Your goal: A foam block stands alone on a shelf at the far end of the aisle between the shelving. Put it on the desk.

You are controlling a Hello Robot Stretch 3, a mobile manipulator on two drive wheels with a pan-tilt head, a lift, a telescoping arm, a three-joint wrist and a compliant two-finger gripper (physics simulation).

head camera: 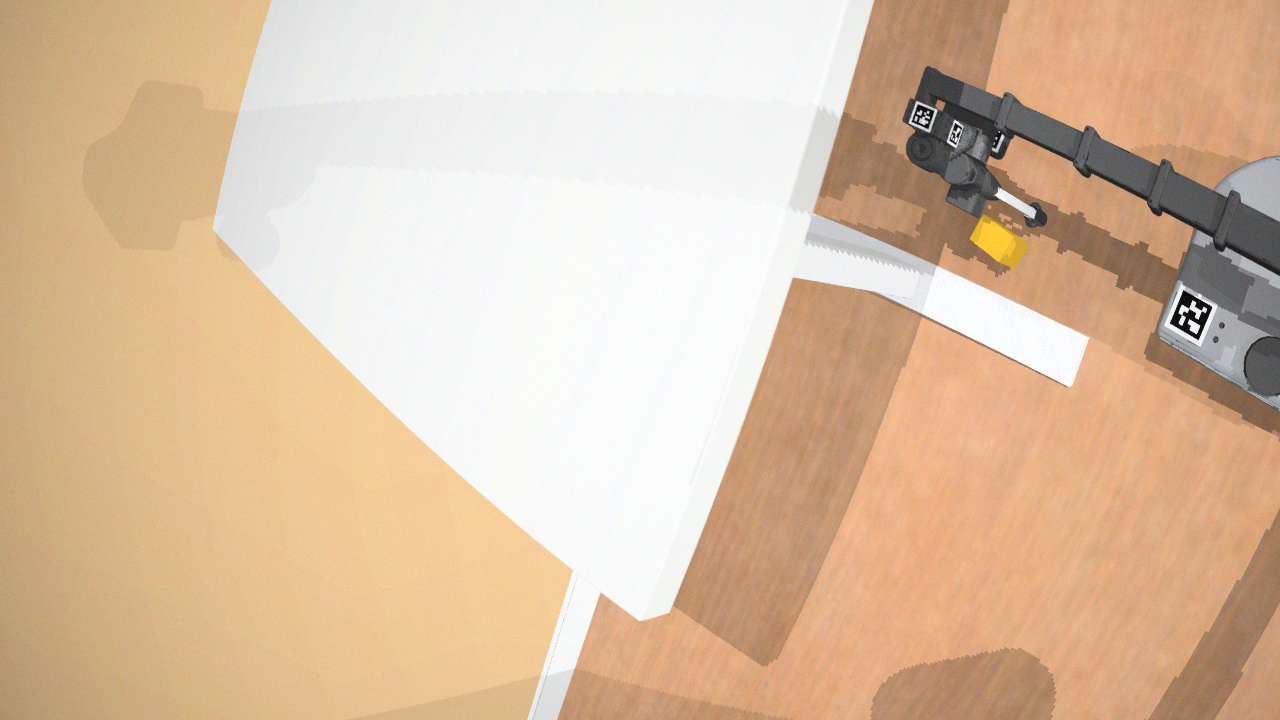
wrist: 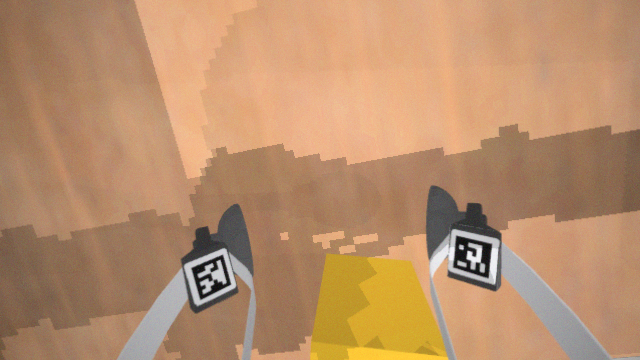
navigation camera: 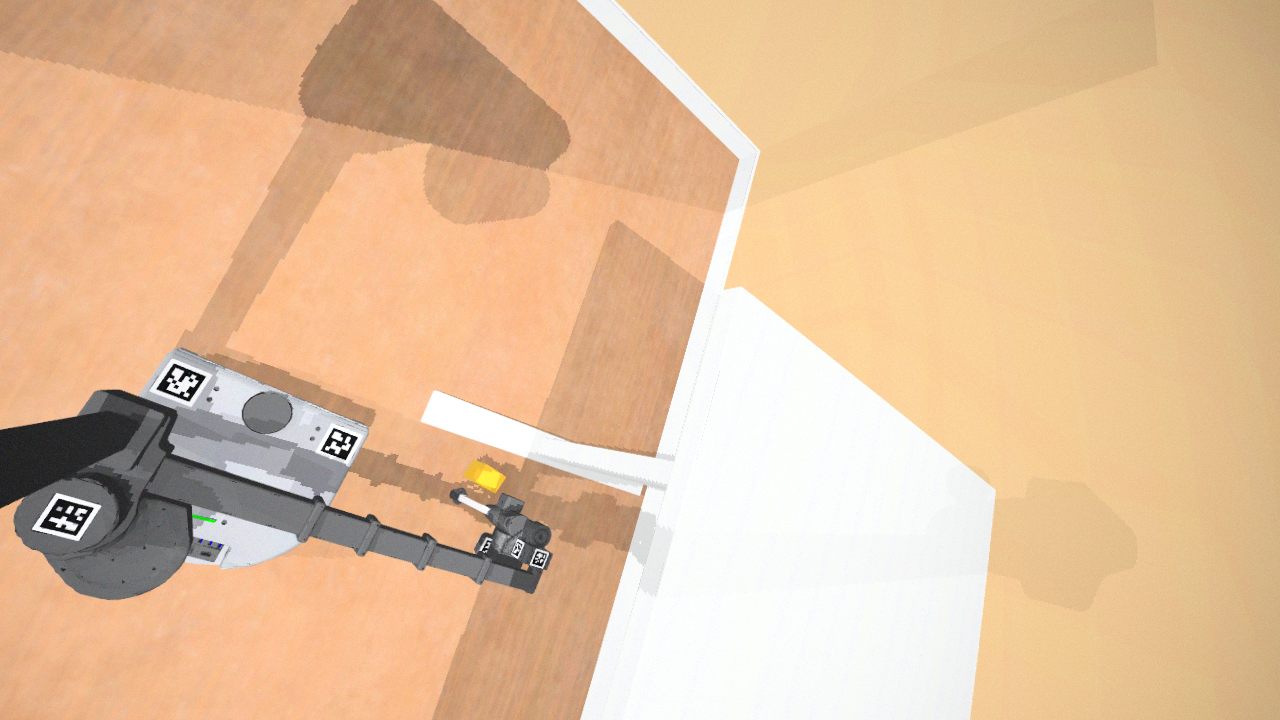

Labels:
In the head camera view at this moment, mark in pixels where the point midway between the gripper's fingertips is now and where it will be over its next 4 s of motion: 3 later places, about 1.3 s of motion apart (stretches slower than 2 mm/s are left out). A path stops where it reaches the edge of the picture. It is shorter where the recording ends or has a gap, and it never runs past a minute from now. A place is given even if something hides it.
My gripper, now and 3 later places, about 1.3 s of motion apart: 1008, 202; 1014, 205; 1004, 199; 1011, 175

